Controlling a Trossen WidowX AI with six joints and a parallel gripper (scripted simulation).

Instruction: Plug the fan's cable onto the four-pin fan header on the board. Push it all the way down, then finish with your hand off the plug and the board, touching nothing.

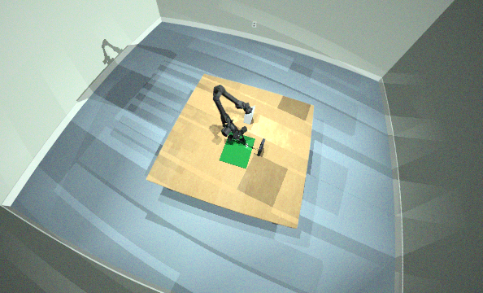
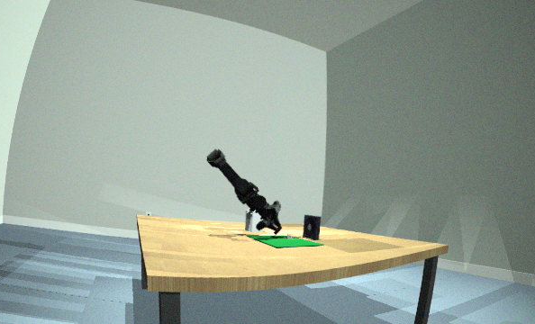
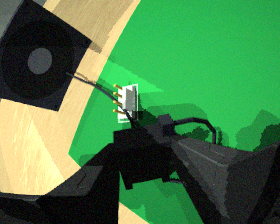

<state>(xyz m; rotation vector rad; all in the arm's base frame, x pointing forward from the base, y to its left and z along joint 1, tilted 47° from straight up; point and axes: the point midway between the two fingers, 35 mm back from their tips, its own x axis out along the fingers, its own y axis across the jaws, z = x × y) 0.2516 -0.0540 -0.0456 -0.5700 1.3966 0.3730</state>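
My gripper tip is 80 mm short of the green board, 20 mm to the left of it and 60 mm above it. Round my gripper tip: black fan (20 mm ahead, 170 mm to the left, 10 mm above); fan cable plug (10 mm behind).
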